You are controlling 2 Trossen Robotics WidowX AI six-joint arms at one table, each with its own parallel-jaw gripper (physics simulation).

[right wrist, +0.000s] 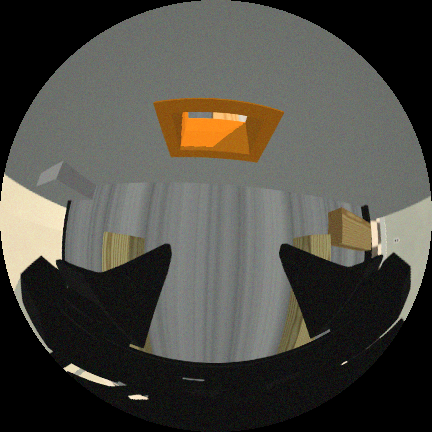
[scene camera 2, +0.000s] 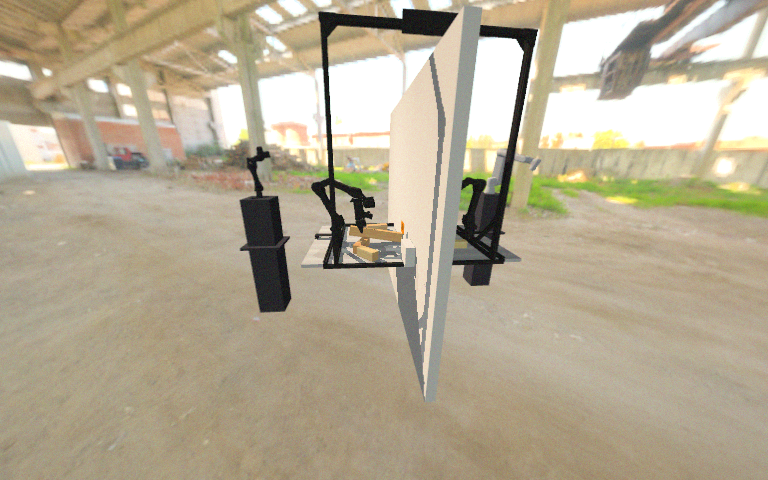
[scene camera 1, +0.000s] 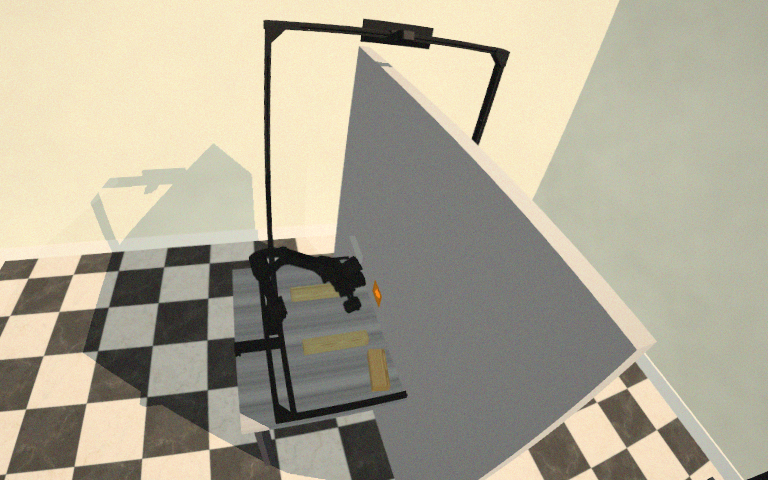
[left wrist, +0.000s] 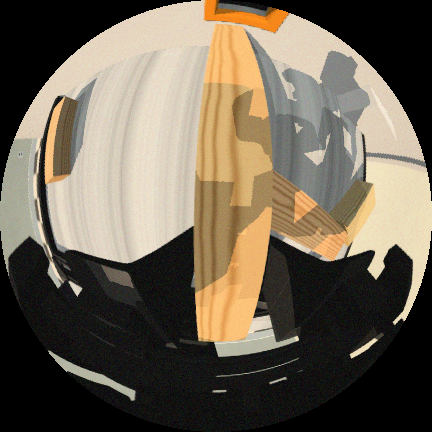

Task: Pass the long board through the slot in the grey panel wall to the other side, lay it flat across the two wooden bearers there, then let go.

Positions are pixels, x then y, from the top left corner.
Labels:
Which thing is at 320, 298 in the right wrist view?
My right gripper.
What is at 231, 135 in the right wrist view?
An orange-framed slot.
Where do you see a grey panel wall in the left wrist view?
At 358, 103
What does my right gripper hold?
Nothing.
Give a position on a grey panel wall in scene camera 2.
At 429, 125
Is my right gripper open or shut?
Open.

